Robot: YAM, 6 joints.
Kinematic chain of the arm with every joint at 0, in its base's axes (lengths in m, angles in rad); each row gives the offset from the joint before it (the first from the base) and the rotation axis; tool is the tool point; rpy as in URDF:
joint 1: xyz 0 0 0.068 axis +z
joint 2: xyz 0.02 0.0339 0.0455 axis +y
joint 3: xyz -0.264 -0.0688 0 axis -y
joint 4: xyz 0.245 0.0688 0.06 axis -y
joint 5: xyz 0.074 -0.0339 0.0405 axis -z
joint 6: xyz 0.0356 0 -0.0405 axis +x
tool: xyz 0 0 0 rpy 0 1.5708 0
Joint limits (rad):
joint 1: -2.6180..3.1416
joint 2: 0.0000..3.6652
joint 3: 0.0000..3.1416
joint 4: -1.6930..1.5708
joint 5: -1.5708..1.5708
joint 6: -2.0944..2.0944
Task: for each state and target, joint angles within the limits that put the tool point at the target. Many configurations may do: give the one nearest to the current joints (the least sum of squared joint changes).
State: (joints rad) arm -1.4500 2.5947 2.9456 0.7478 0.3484 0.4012
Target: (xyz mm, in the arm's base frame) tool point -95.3 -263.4 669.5
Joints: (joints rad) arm -1.8751 2.1458 3.0266 0.6287 0.3438 0.4012
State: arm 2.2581 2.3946 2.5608 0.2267 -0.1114 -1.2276
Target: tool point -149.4 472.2 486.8
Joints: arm 1.8704 2.1702 2.4004 0.1542 -0.0952 -1.2276
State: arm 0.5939 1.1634 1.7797 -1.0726 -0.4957 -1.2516
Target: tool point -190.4 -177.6 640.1
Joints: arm 0.7999 0.8395 2.6508 -0.3607 -0.3686 -1.2516
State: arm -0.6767 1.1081 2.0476 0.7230 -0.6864 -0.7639
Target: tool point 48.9 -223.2 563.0
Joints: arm -1.4478 1.2614 1.5127 0.6269 -0.6363 -0.7639
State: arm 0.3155 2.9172 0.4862 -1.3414 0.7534 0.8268
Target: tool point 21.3 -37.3 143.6
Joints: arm -0.2427 2.9479 0.0145 -1.5344 1.0618 0.8268
